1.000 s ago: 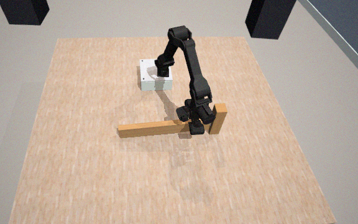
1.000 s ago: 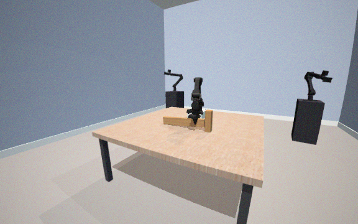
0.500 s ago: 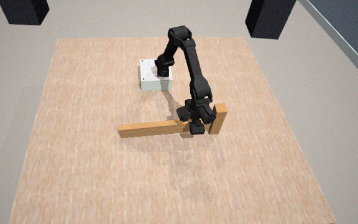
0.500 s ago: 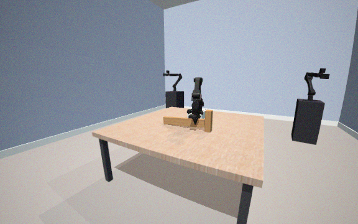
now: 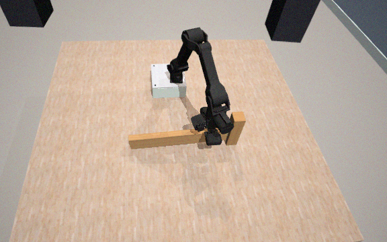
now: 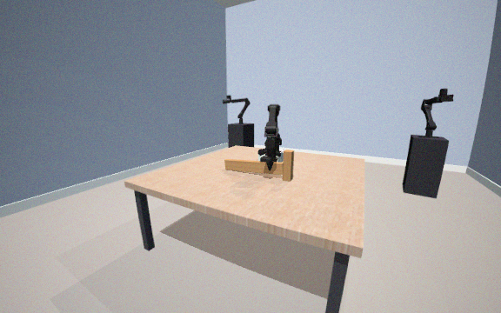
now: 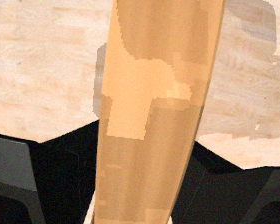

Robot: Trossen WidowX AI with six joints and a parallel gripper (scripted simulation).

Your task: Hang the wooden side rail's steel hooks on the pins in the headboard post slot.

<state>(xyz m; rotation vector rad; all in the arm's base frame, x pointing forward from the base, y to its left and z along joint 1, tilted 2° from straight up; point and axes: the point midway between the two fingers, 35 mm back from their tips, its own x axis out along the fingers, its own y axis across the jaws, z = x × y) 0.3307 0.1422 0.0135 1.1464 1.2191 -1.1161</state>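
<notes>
The headboard post is 11 cm to the left of my gripper tip, 4 cm above it and 1 cm behind it.
</notes>
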